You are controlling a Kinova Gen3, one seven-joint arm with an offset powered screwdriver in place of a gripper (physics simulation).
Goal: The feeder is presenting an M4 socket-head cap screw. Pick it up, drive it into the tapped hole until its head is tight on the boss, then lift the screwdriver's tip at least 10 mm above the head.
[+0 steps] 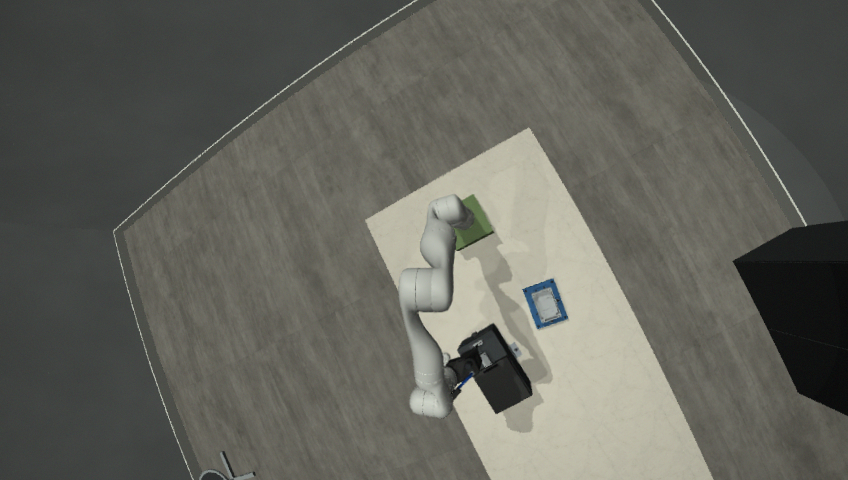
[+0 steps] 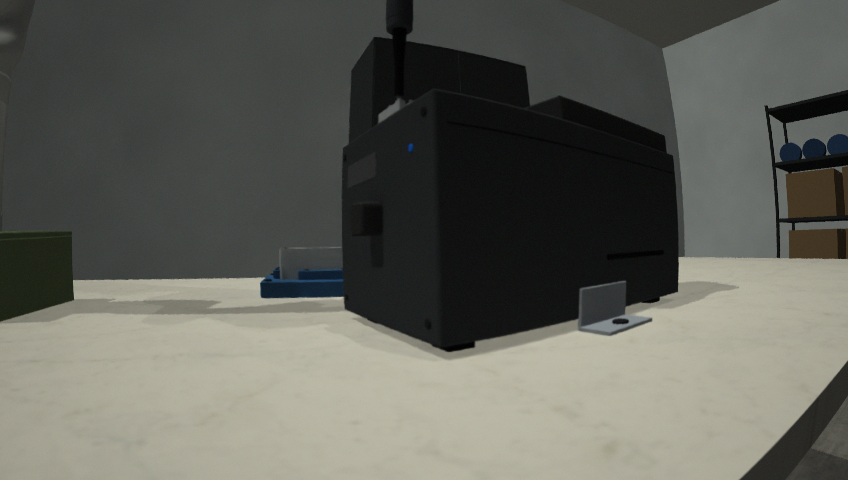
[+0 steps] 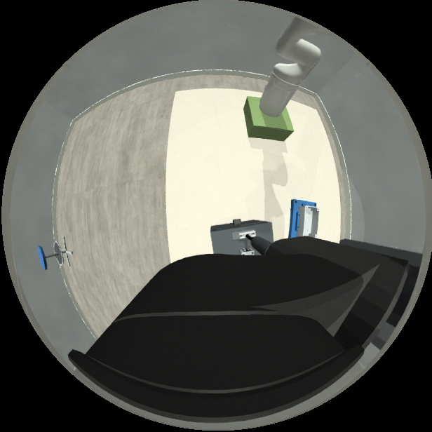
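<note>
The black screw feeder (image 1: 505, 387) (image 2: 535, 208) (image 3: 225, 242) stands on the table. My screwdriver's tip (image 2: 399, 93) (image 3: 248, 236) points down at the pale metal pick-up part (image 2: 389, 111) (image 3: 238, 235) on the feeder's top, at or very close to it. The M4 screw is too small or hidden to make out, so I cannot tell whether the tip holds it. A pale grey housing (image 1: 546, 305) (image 2: 309, 262) (image 3: 310, 220) sits in a blue fixture (image 1: 528, 303) (image 2: 302, 289) (image 3: 294, 220), apart from the feeder. Its boss and tapped hole cannot be made out.
A green block (image 1: 477, 231) (image 2: 35, 273) (image 3: 266, 133) stands near the arm's base. A small grey angle bracket (image 1: 515, 349) (image 2: 602, 310) is beside the feeder. A black cabinet (image 1: 791, 309) stands beyond the table, and a shelf rack (image 2: 773, 178) is at the far wall.
</note>
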